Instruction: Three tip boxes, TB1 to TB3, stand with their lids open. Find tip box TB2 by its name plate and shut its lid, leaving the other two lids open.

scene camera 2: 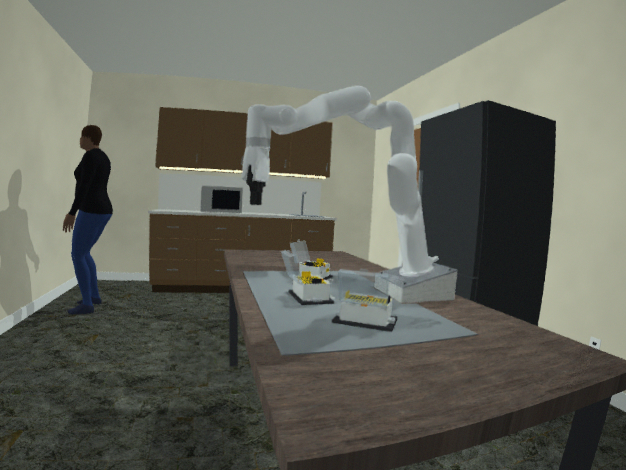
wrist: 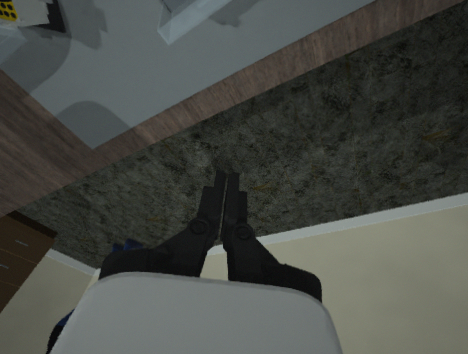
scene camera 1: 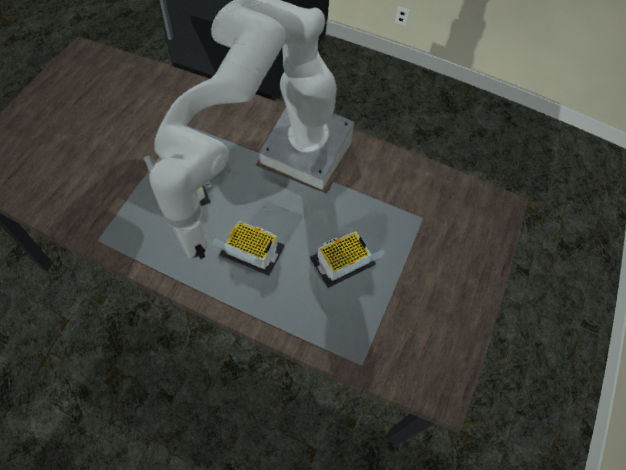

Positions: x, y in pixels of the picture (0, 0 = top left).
Scene:
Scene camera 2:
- my gripper: 255, 204
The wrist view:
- my gripper: 225, 184
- grey mat: 106, 74

